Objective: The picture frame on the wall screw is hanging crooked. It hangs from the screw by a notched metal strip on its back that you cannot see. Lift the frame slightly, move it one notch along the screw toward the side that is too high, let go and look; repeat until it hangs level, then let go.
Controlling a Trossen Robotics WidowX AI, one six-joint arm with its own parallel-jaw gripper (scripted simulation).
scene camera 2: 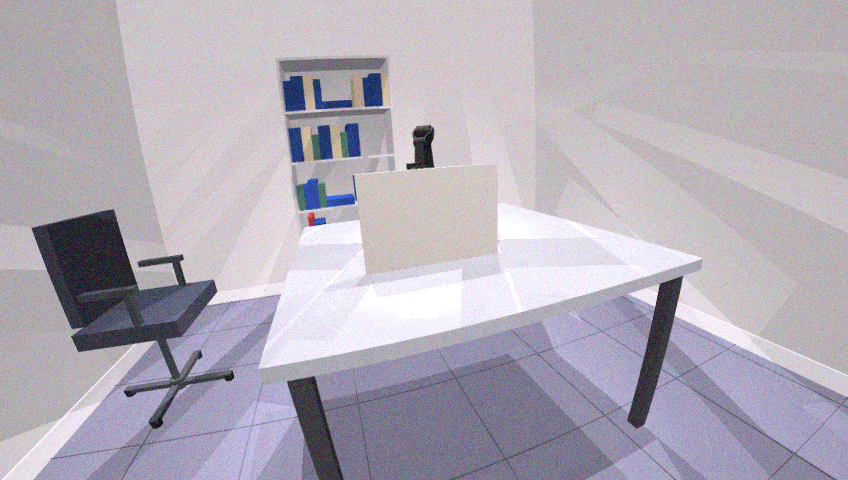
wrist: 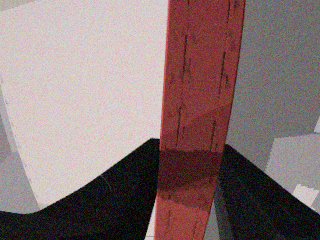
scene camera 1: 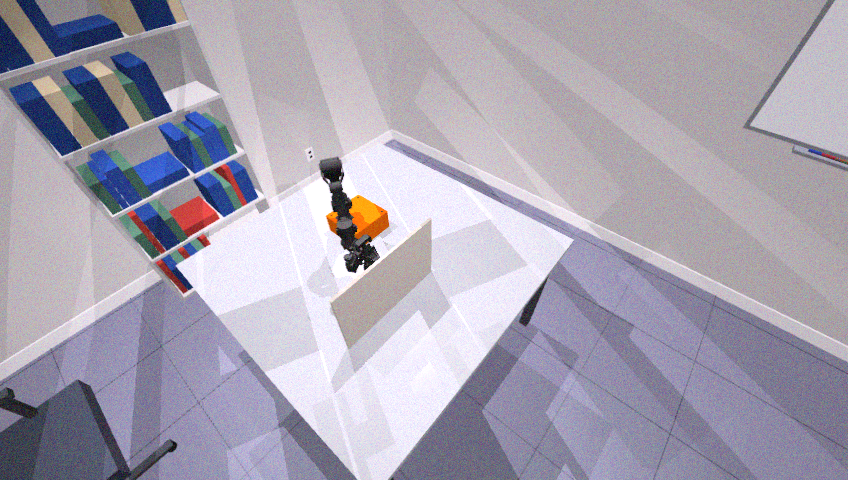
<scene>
I see my gripper and a beige wall panel.
My gripper also shows in the wrist view.
</scene>
